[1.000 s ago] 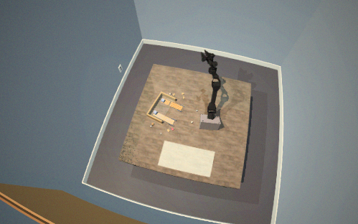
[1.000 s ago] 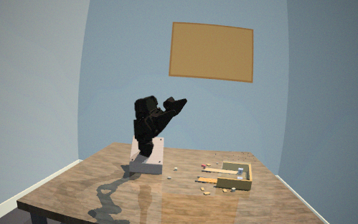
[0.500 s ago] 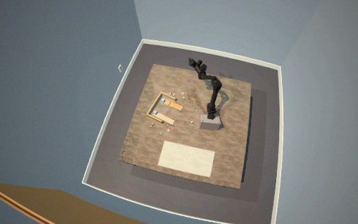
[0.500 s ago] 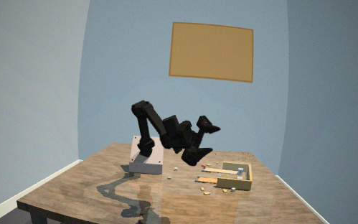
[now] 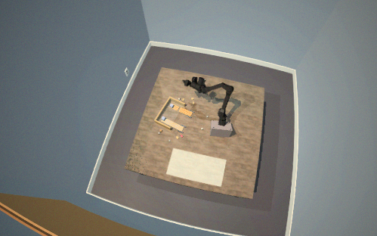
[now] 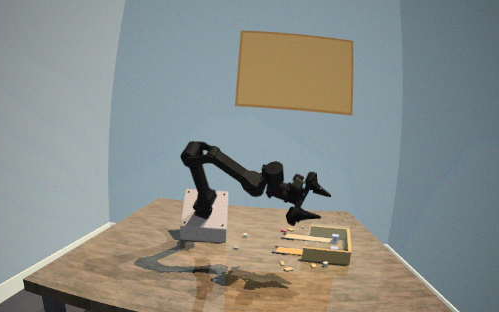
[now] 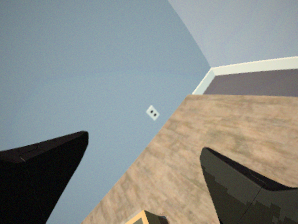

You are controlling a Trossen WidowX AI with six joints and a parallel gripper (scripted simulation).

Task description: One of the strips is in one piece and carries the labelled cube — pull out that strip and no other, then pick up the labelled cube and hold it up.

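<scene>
Now: the pink block 49 cm to the left of my gripper tip, 25 cm below it and 14 cm behind it.
</scene>
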